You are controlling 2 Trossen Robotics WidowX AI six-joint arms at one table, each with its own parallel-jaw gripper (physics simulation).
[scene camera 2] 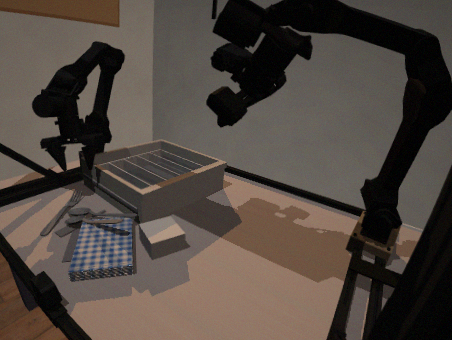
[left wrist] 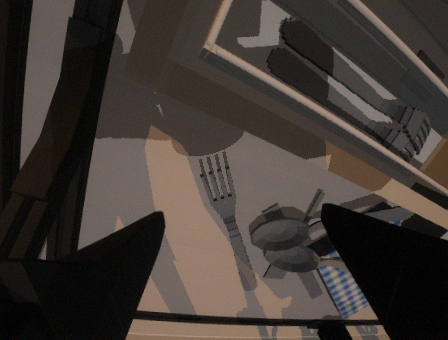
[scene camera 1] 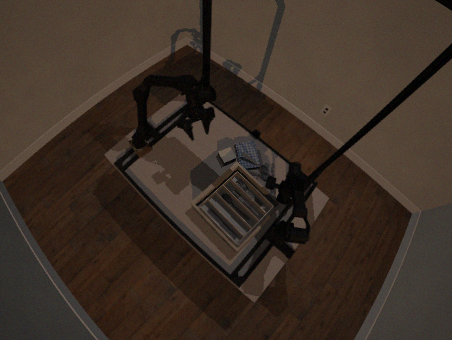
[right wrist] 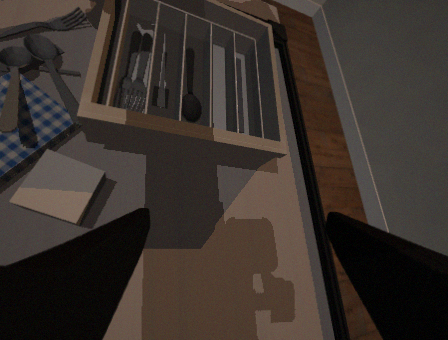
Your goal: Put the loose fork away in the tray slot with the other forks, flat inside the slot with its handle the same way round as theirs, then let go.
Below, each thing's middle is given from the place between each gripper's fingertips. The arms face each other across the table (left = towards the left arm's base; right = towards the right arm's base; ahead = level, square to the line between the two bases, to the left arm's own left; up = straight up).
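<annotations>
The wooden cutlery tray [scene camera 2: 144, 170] lies 310 mm to the left of my right hand, 270 mm below it and 120 mm ahead of it. From my right hand again, the small pale block [scene camera 2: 161, 237] is 100 mm to the left, 120 mm behind and 280 mm below.
My left gripper is 6 cm above the wooden cutlery tray, 14 cm to the left of it and 18 cm short of it. As for the small pale block, it is 34 cm to the right of my left hand, 7 cm below it and 5 cm behind it.
</annotations>
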